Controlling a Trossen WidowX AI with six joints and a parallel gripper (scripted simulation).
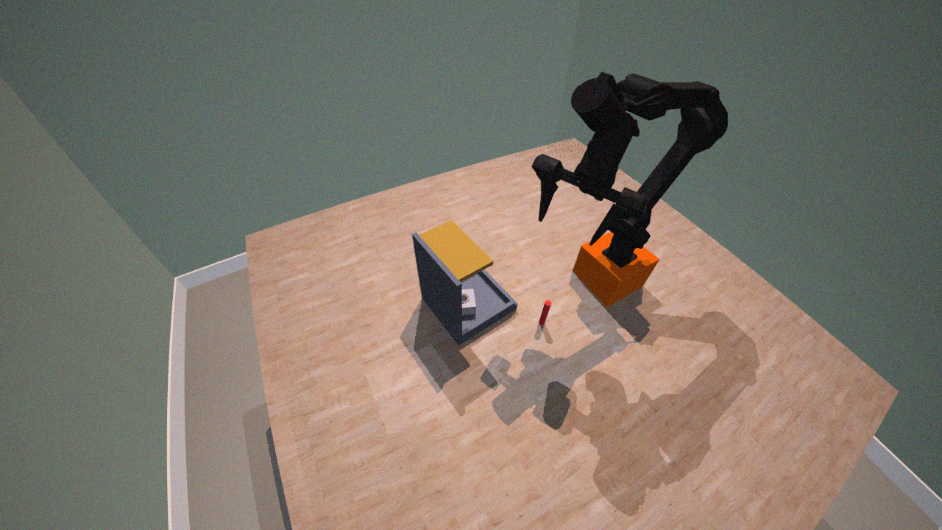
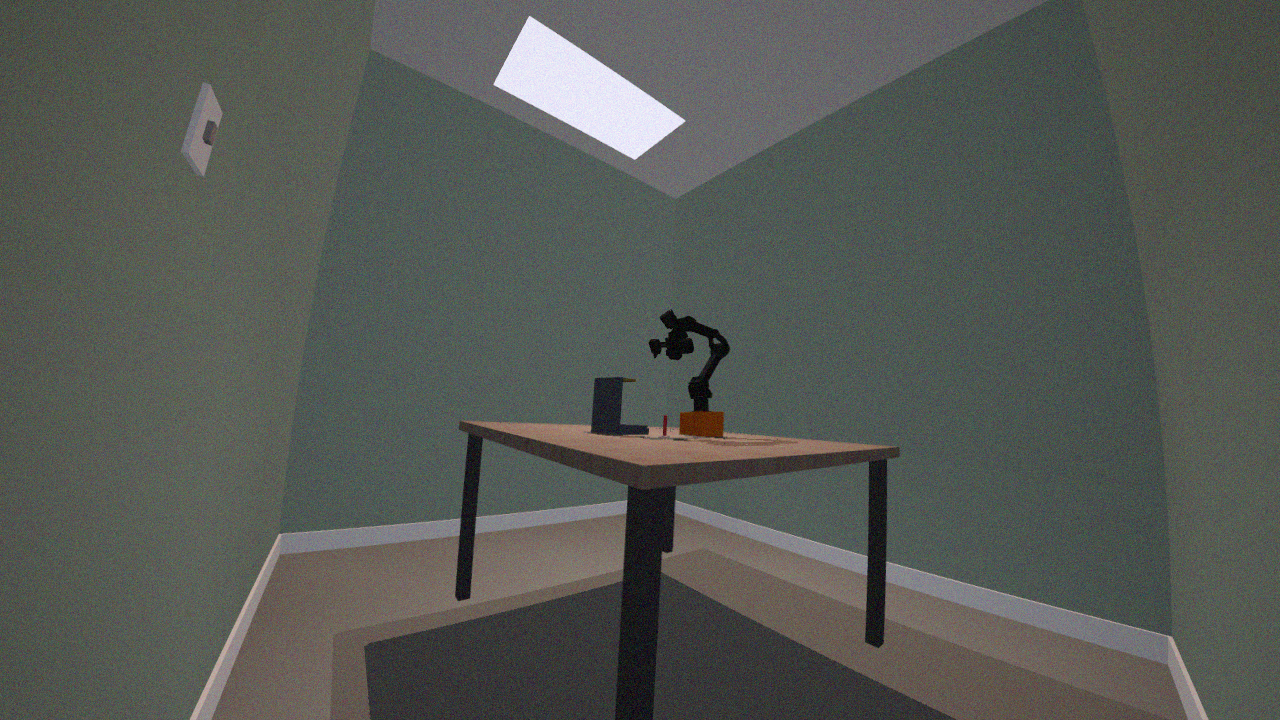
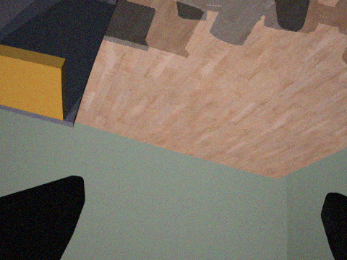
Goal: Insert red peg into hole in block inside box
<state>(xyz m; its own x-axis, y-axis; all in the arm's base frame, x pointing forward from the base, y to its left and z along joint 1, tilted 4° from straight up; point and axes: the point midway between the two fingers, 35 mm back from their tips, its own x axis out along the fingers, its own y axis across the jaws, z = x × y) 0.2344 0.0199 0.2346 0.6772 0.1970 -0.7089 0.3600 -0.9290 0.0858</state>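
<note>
Right now the red peg is 27 cm below my gripper tip, 3 cm behind it and 1 cm to the right of it. From my gripper tip the other things lie so: yellow roof (15 cm to the right, 12 cm ahead, 10 cm below).
</note>
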